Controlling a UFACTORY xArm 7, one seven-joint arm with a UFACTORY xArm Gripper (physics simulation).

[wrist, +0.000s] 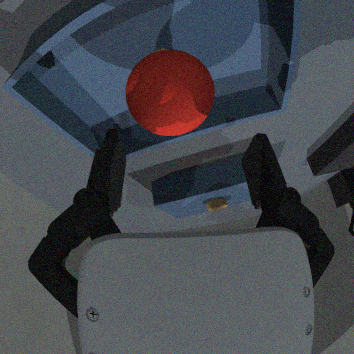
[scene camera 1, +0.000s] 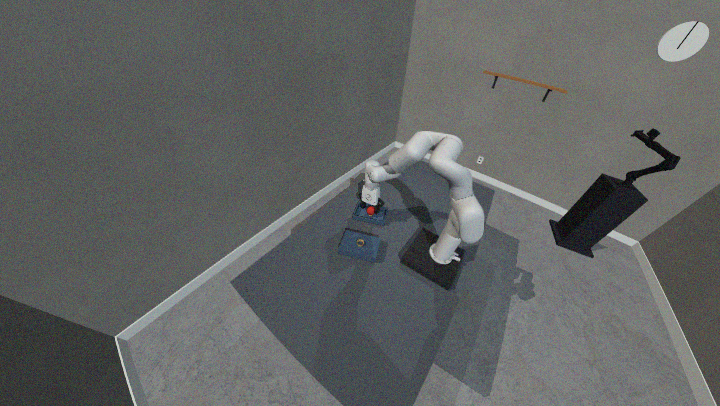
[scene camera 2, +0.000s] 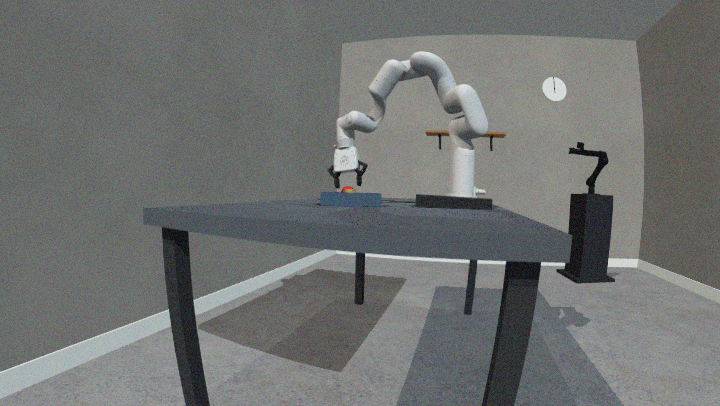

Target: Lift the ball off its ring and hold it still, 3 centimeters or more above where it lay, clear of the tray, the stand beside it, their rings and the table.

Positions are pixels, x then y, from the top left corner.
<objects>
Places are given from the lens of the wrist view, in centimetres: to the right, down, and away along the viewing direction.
red ball (wrist: 169, 92): 0, -4, 8
blue stand (wrist: 213, 187): 6, 2, 27
blue tray (wrist: 74, 80): -8, -7, 11
The marked spots on the blue stand and the red ball are 21 cm apart.
</objects>
